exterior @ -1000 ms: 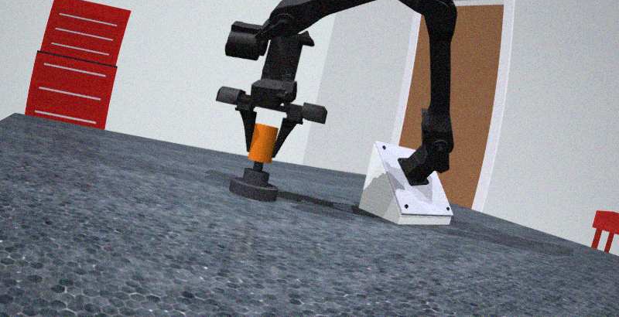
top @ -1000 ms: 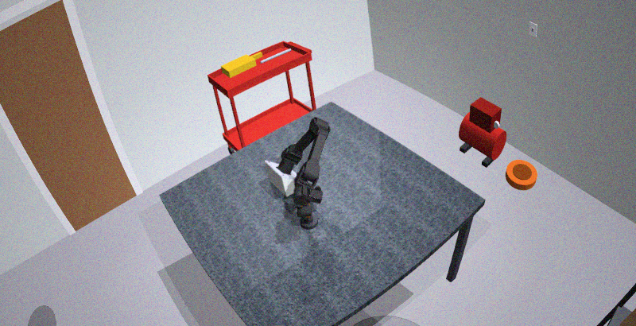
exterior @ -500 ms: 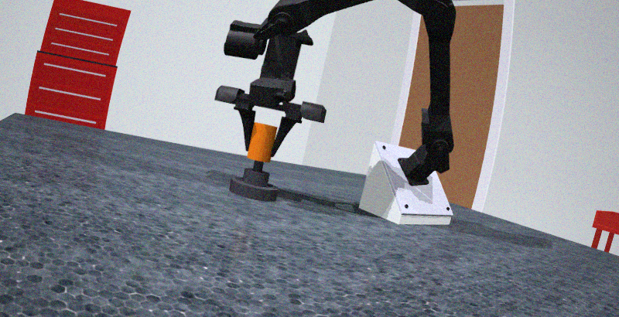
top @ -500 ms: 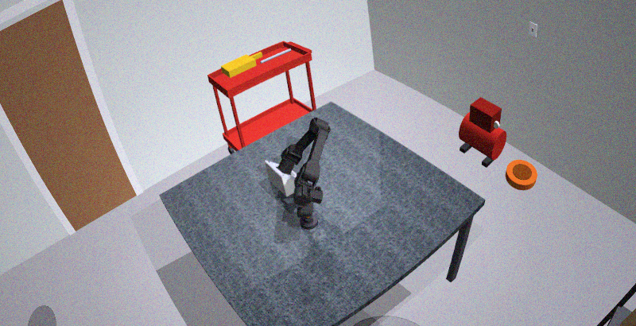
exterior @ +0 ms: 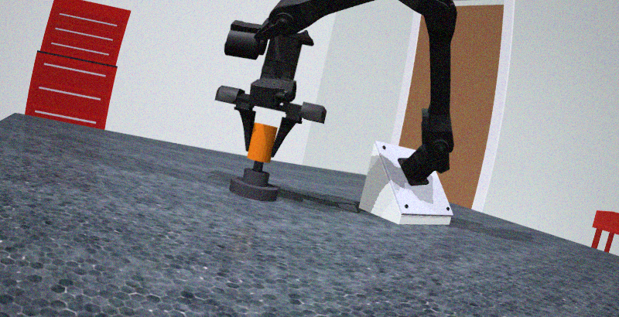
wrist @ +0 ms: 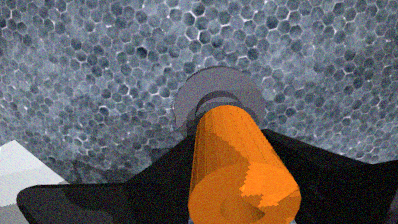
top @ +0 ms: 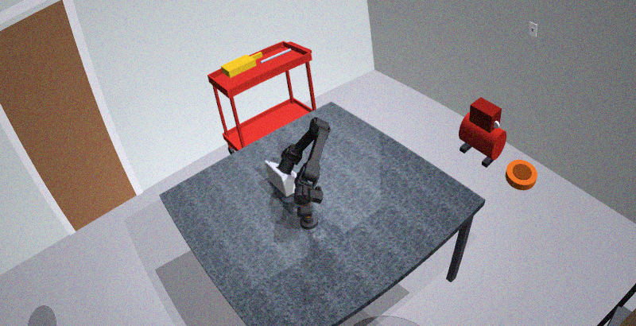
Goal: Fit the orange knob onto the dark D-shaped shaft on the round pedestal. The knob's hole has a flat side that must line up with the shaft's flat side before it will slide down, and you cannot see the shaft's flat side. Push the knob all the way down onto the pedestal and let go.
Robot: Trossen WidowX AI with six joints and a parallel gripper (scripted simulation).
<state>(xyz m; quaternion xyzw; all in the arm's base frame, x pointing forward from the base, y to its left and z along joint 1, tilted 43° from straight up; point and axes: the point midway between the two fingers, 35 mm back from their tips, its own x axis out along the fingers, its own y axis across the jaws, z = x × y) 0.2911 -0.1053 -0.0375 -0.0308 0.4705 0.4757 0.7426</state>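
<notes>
Right now the orange knob is 2 cm above my gripper tip. Also, from my gripper tip: pedestal: 4 cm below.
</notes>
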